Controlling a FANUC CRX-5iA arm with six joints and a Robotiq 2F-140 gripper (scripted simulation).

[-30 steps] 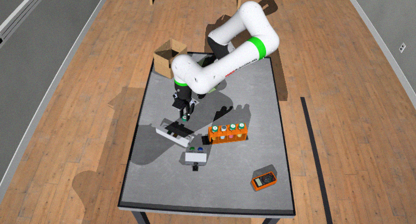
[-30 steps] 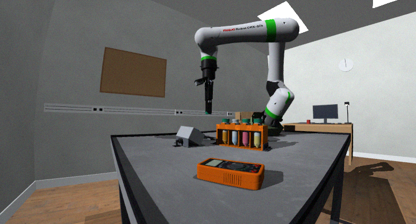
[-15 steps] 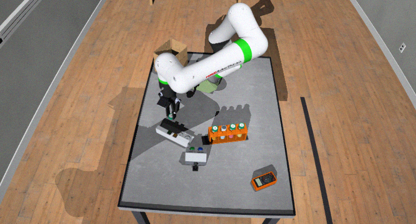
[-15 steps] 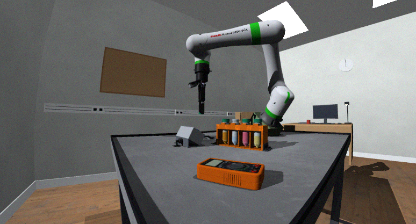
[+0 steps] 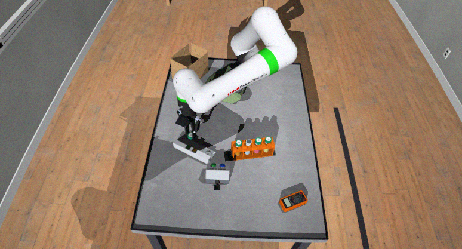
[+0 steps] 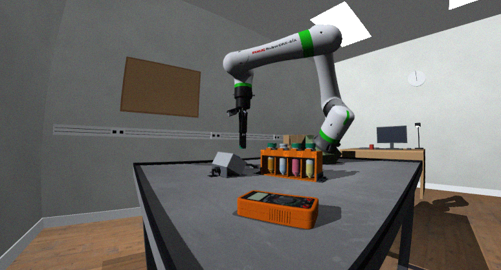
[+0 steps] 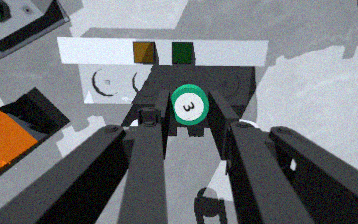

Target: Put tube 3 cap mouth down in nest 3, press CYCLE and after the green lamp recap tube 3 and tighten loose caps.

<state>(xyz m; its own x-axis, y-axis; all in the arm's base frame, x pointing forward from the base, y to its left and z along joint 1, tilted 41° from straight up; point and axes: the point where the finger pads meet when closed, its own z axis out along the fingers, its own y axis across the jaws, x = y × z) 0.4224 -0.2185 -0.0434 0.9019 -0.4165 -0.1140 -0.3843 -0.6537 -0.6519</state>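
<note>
Now: hand 16 cm short of the key housing, 16 cm to the right of it and 8 cm above it.
</note>
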